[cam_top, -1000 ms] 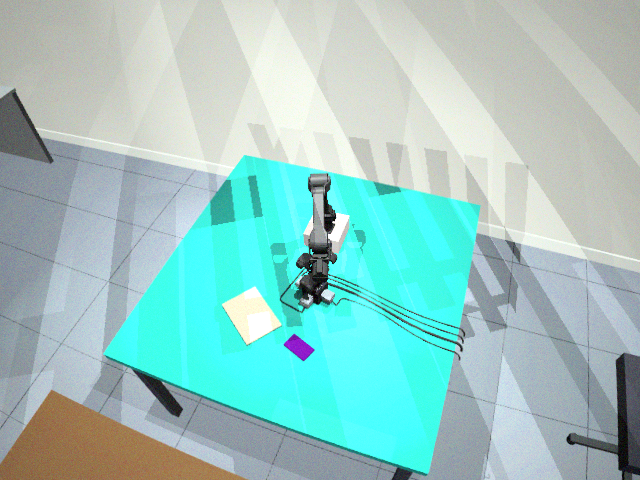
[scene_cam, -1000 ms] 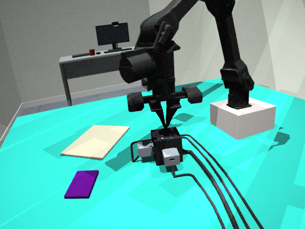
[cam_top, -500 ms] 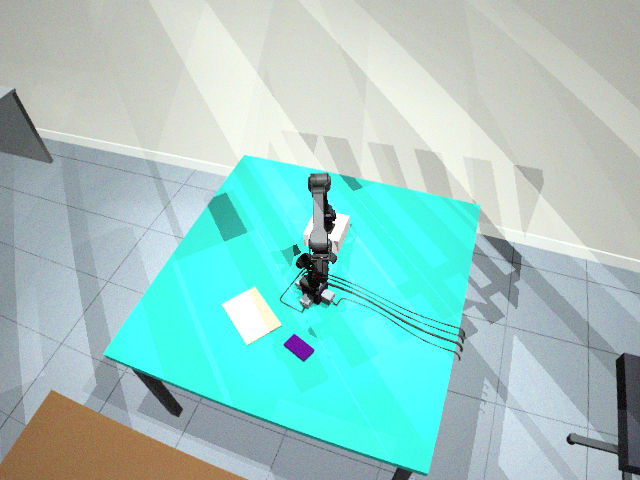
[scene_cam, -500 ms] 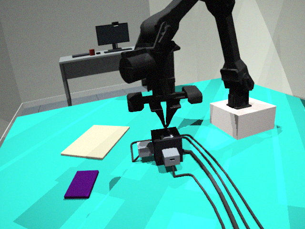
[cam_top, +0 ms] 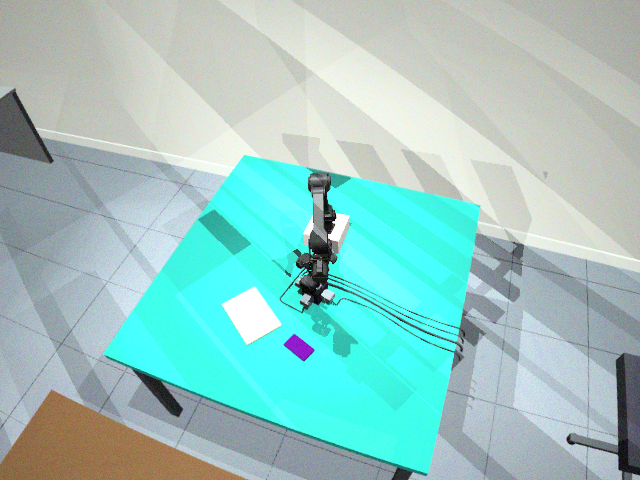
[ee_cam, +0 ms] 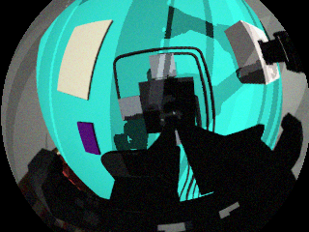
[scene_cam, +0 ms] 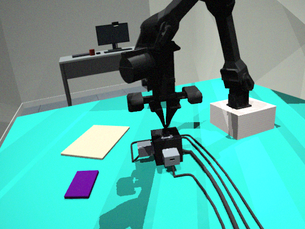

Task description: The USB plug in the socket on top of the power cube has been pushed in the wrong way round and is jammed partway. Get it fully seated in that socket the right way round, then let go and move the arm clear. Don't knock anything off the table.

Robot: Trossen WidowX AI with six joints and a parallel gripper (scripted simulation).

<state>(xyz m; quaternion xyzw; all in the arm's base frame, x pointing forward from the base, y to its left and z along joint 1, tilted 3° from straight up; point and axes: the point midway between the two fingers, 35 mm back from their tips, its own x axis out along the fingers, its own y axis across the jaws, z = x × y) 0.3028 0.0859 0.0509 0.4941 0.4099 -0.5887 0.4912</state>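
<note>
My gripper tip is now 2 cm above the black USB plug. Also, from my gripper tip: purple card (25 cm ahead, 10 cm below, 2 cm to the left); then USB socket (4 cm below); then cream sheet (22 cm to the right, 18 cm ahead, 10 cm below).
</note>
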